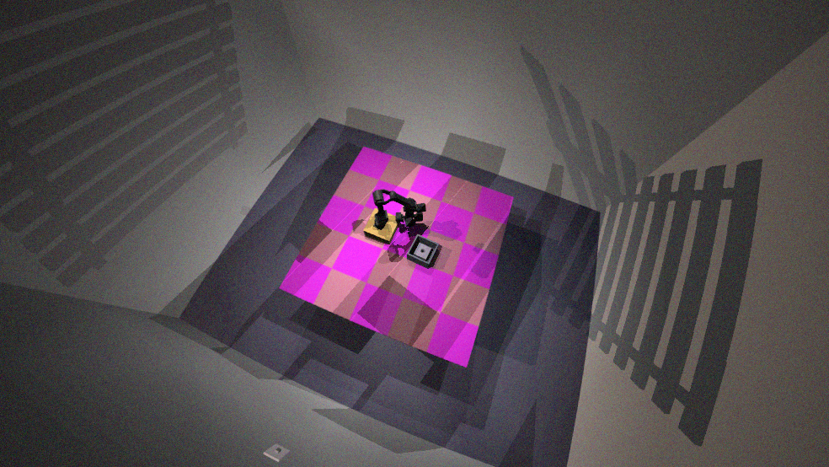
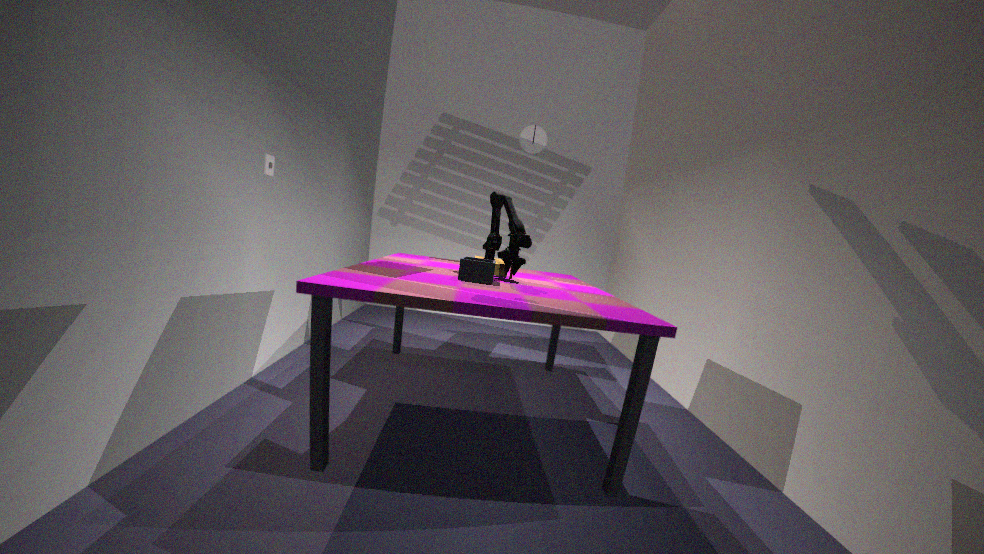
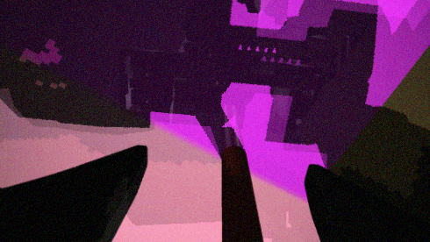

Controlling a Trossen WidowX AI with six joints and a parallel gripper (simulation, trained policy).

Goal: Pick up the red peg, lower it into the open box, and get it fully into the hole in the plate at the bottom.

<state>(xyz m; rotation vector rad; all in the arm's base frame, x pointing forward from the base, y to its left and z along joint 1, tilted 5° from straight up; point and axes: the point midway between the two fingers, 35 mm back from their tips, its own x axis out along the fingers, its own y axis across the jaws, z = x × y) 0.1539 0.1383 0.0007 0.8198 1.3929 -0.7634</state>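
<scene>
The red peg is 1 cm behind my gripper tip, 1 cm to the left of it and 1 cm above it. The rest, counted from my gripper tip: dark box: 20 cm ahead, 15 cm to the right.
</scene>
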